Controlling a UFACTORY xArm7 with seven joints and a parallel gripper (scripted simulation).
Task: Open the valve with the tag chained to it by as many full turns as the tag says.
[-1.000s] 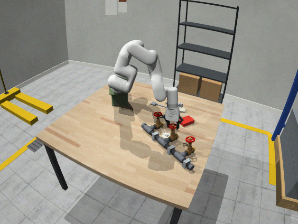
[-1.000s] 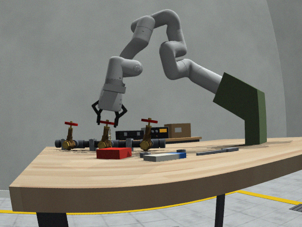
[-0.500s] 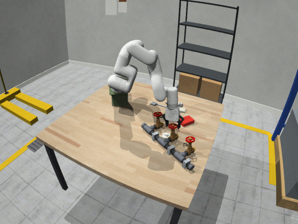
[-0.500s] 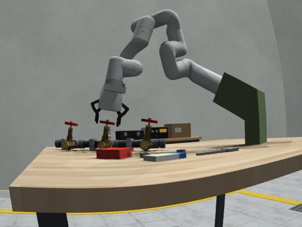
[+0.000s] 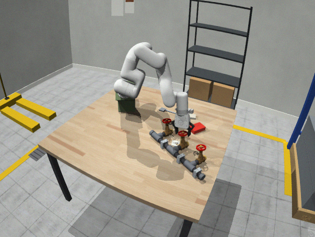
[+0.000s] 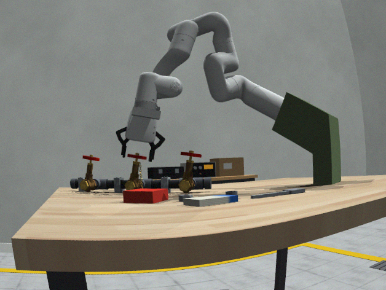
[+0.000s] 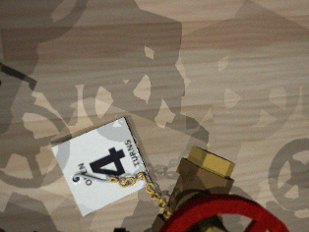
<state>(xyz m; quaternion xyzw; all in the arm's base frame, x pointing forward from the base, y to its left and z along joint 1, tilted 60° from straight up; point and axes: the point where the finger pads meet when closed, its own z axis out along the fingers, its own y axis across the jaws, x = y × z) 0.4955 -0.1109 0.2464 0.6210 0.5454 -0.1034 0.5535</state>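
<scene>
The white tag is 12 cm below my hand, 5 cm behind it and 4 cm to the left of it. From my hand the other things lie so: red block (24 cm to the left, 11 cm below, 11 cm ahead); grey wrench (47 cm to the left, 16 cm behind, 12 cm below); blue flat tool (42 cm to the left, 12 cm below, 4 cm ahead).
</scene>
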